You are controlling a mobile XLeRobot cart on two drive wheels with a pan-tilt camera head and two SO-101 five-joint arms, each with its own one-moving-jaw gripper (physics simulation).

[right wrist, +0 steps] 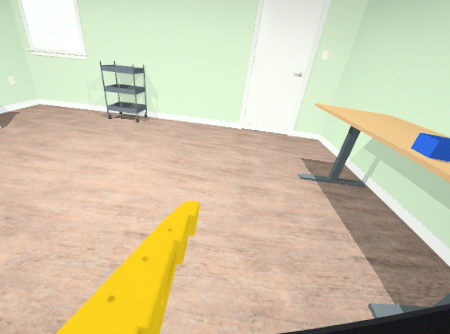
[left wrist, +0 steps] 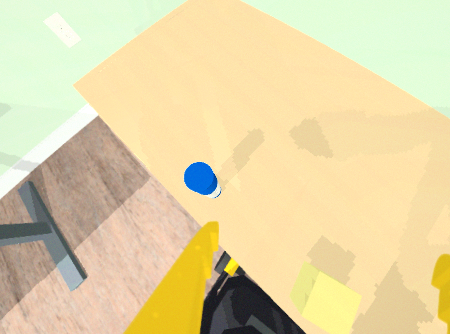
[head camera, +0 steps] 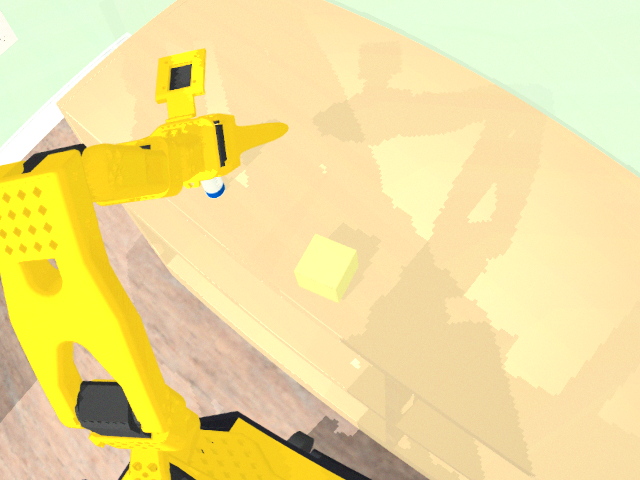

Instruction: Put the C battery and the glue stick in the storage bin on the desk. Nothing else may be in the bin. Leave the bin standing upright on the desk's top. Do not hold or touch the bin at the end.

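Frame: origin at the left arm's base, x back, y right, z up, level; millimetres.
Where they show: left end effector, tool point: [left wrist: 218, 232]; right end effector, tool point: [right wrist: 197, 214].
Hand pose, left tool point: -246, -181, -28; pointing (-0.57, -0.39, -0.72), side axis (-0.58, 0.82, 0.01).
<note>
Each offset is from my left tool point to the top centre of the thing, as dx, dy, dz. Level surfaces: height alone.
The glue stick {-17, -37, -47} [head camera: 212, 187] [left wrist: 200, 178] stands upright on the desk {dz -136} [head camera: 268, 217] [left wrist: 165, 90] near its front edge, blue cap up. In the head view my left gripper hides its upper part. My left gripper [head camera: 261, 135] [left wrist: 327, 242] is open and empty above the desk. In the left wrist view the glue stick lies beyond the fixed jaw's tip, outside the gap. My right gripper [right wrist: 190, 209] is fully open over the floor, with one notched jaw showing. A blue box-like thing {+1009, -574, +48} [right wrist: 432, 146], perhaps the storage bin, is on the desk, cut off by the picture edge. The C battery does not show.
A pale yellow block {+10, +127, -102} [head camera: 327, 266] [left wrist: 330, 302] sits on the desk, below and right of the glue stick in both views. A grey desk leg [left wrist: 55, 240] [right wrist: 345, 152] stands below the desk top. A grey shelf cart [right wrist: 123, 69] stands by the far wall.
</note>
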